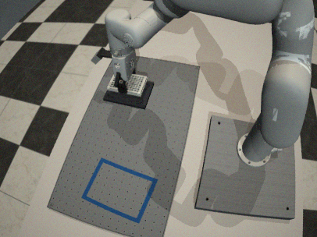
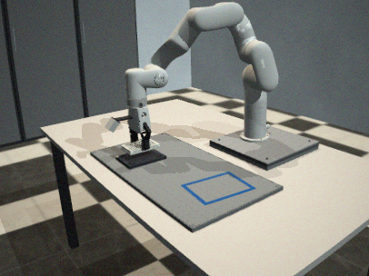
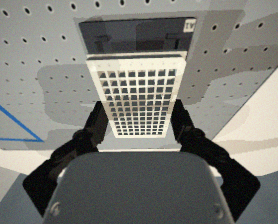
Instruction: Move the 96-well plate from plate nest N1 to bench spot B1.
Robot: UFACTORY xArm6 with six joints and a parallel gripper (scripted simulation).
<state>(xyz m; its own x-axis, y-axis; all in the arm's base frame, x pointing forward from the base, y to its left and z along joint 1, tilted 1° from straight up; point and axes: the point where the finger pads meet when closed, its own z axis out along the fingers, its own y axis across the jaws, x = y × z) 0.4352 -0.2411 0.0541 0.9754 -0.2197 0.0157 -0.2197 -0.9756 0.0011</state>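
Right now the black plate nest N1 is 60 mm below my hand. From my hand the other things lie so: white 96-well plate: 10 mm below.
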